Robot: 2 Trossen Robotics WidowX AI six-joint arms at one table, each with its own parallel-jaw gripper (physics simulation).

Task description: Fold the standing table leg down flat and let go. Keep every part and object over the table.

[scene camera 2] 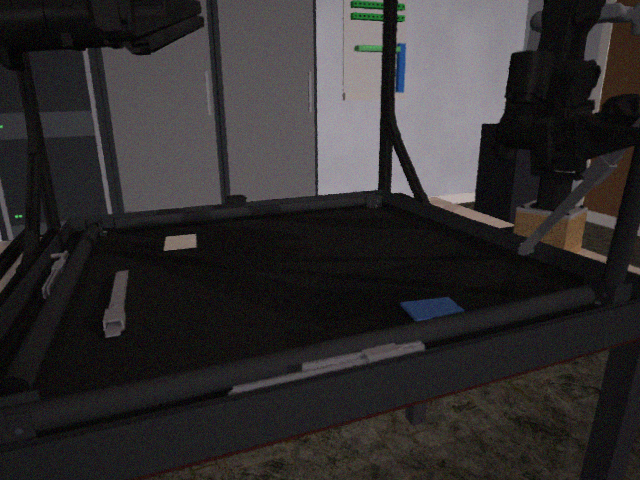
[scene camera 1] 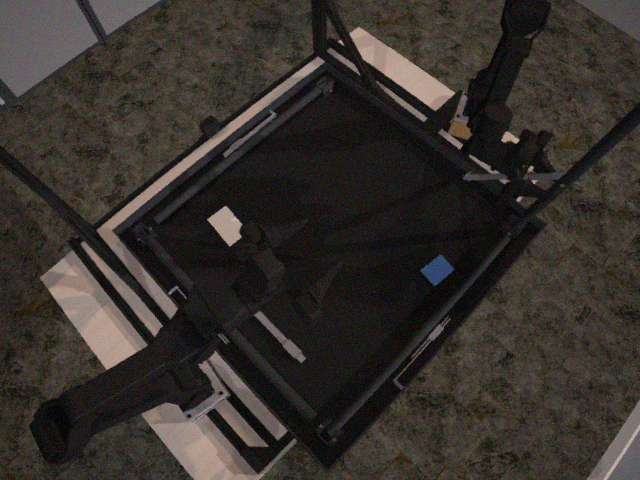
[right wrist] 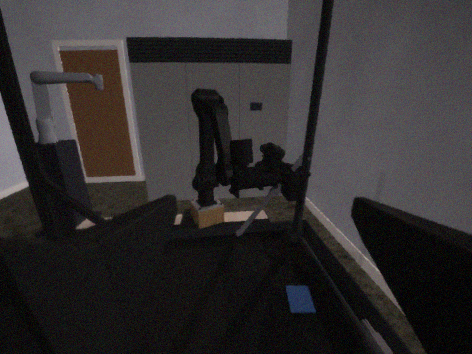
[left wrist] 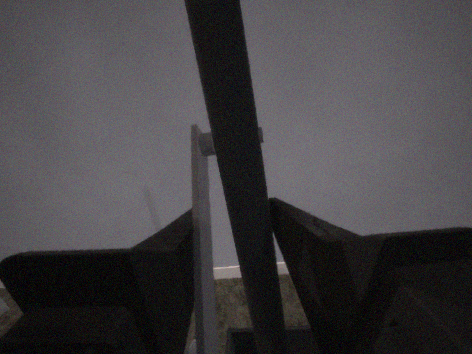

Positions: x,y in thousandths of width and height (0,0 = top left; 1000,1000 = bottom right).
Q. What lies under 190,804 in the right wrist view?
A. The right gripper.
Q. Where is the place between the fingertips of the left gripper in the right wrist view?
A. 649,484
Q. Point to an upturned table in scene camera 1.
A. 593,416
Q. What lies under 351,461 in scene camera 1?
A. A white card.
